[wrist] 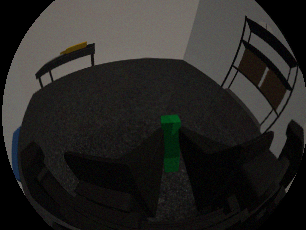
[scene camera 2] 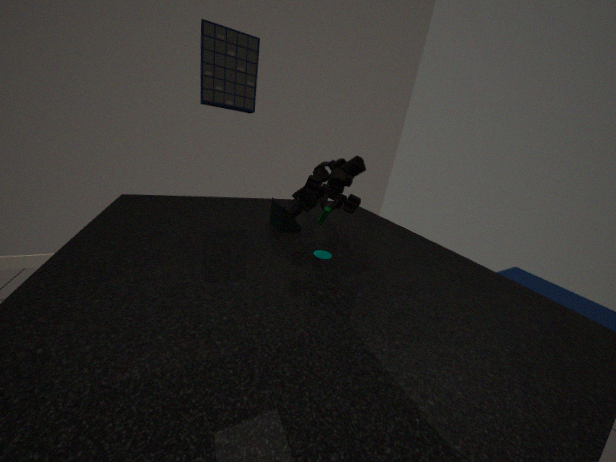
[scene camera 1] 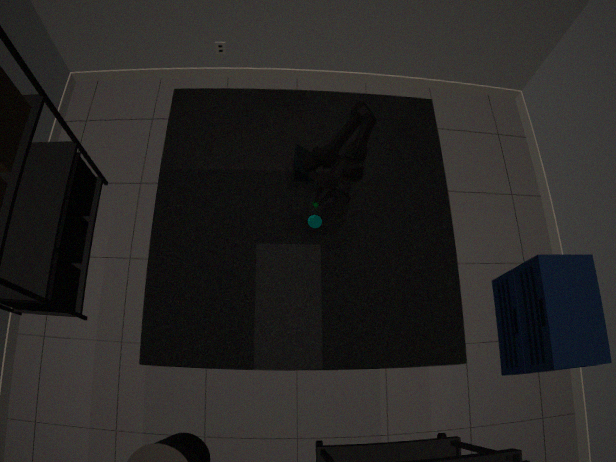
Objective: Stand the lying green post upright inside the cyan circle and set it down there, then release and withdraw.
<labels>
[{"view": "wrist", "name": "gripper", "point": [170,131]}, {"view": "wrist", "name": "green post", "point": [170,123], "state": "held by the gripper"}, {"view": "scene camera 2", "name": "gripper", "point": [326,211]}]
</labels>
